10 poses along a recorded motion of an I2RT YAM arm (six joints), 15 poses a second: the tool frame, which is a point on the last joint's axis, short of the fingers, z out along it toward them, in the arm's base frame.
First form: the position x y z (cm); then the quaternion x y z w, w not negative.
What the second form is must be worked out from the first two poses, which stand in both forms.
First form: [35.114 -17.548 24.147 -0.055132 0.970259 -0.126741 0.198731]
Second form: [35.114 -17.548 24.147 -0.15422 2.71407 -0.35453]
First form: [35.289 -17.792 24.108 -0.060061 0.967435 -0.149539 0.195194]
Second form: [35.289 -17.792 24.108 -0.16833 2.71132 -0.41910]
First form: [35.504 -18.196 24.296 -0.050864 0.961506 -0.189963 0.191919]
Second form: [35.504 -18.196 24.296 -0.14280 2.69948 -0.53333]
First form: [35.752 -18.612 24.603 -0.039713 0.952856 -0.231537 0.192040]
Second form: [35.752 -18.612 24.603 -0.11149 2.67501 -0.65001]
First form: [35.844 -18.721 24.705 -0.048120 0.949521 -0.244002 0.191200]
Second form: [35.844 -18.721 24.705 -0.13515 2.66686 -0.68531]
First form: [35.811 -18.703 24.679 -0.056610 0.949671 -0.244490 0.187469]
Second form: [35.811 -18.703 24.679 -0.15932 2.67268 -0.68807]
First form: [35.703 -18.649 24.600 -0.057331 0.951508 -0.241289 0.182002]
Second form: [35.703 -18.649 24.600 -0.16183 2.68582 -0.68108]
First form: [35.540 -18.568 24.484 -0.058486 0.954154 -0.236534 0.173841]
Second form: [35.540 -18.568 24.484 -0.16583 2.70532 -0.67065]
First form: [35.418 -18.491 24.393 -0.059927 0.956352 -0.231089 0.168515]
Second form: [35.418 -18.491 24.393 -0.17041 2.71950 -0.65713]
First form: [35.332 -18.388 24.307 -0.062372 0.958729 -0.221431 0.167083]
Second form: [35.332 -18.388 24.307 -0.17750 2.72841 -0.63016]
